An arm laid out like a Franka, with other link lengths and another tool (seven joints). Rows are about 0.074 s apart.
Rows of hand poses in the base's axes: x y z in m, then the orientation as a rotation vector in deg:
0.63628, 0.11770, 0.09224, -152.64, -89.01, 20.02
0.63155, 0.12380, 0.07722, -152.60, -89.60, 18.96
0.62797, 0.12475, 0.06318, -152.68, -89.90, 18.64
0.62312, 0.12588, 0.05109, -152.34, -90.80, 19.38
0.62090, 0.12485, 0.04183, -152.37, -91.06, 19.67
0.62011, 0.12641, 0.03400, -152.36, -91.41, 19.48
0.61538, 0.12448, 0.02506, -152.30, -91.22, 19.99
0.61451, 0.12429, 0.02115, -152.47, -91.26, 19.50
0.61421, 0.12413, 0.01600, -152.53, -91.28, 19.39
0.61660, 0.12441, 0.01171, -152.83, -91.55, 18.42
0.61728, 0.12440, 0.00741, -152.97, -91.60, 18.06
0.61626, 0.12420, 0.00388, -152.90, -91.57, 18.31
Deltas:
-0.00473, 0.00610, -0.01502, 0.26, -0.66, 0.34
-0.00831, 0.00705, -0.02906, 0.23, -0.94, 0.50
-0.01316, 0.00818, -0.04115, -0.15, -0.64, 1.14
-0.01538, 0.00715, -0.05041, -0.39, -0.58, 1.30
-0.01617, 0.00871, -0.05824, -0.43, -0.76, 1.51
-0.02090, 0.00678, -0.06718, -0.52, -0.43, 1.42
-0.02177, 0.00659, -0.07109, -0.46, -0.76, 1.39
-0.02207, 0.00643, -0.07624, -0.47, -0.85, 1.39
-0.01968, 0.00671, -0.08053, -0.39, -1.55, 1.46
-0.01900, 0.00670, -0.08483, -0.36, -1.81, 1.45
-0.02002, 0.00650, -0.08836, -0.40, -1.65, 1.45

